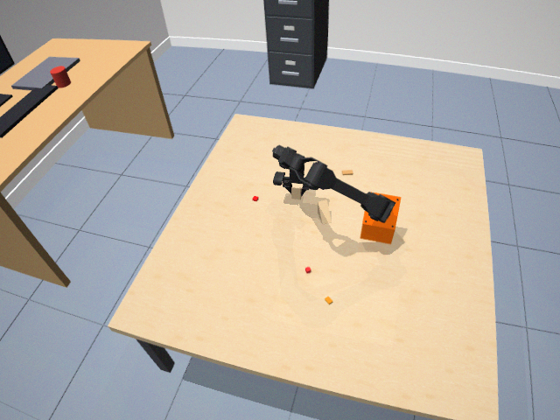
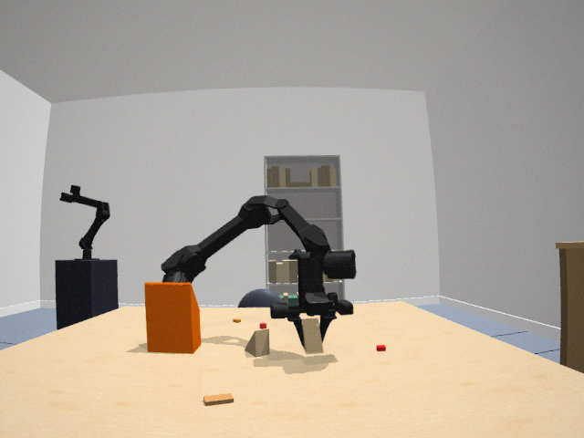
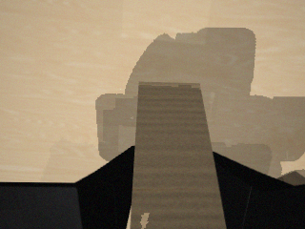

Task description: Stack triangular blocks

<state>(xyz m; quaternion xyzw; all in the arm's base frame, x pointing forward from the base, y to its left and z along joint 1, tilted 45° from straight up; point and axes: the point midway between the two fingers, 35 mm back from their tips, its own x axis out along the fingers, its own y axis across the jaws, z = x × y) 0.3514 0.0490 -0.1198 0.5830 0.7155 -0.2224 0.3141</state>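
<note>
My gripper tip is 10 mm below the triangular block. Also, from my gripper tip: brown piece (240 mm to the right, 150 mm behind, 30 mm below); orange piece (410 mm to the left, 280 mm behind, 30 mm below).
</note>
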